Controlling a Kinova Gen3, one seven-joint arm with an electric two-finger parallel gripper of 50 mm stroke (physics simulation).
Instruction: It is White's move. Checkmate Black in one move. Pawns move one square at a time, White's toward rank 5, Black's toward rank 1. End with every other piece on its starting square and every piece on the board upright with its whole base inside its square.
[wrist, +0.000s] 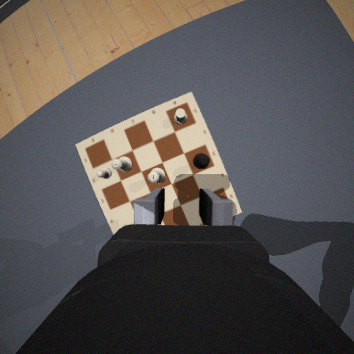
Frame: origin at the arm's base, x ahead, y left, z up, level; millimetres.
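Seen in the pictures: gripper, between the fingertips: (181, 200).
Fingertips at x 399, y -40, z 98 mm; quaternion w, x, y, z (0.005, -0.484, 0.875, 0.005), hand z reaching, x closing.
Observation:
A point is followed by its place in that frame.
The chessboard (134, 124) {x 523, y -24, z -72 mm} lies askew in the wrist view, its lower part hidden by the gripper. A white flat-topped piece (180, 116) {x 487, y -92, z -39 mm} stands on A1. A black piece (201, 160) {x 416, y -82, z -15 mm} with a round outline stands on A3. A white piece (156, 175) {x 430, y -19, z -16 mm} with a mark on its top stands on C3. A taller white piece (122, 163) {x 474, y 21, z -48 mm} is on D2, and a small white piece (104, 173) {x 477, y 56, z -52 mm} is on E2. These pieces look upright. My gripper (181, 200) {x 399, y -40, z 98 mm} is partly open and empty, high above the board's lower part, below the C3 and A3 pieces in the picture.
The board lies on a dark grey round table top (280, 125) {x 395, y -240, z -78 mm}. A wooden floor (55, 55) shows beyond its edge at the upper left. Shadows of the arm (295, 232) fall on the table at the right and over part of the board.

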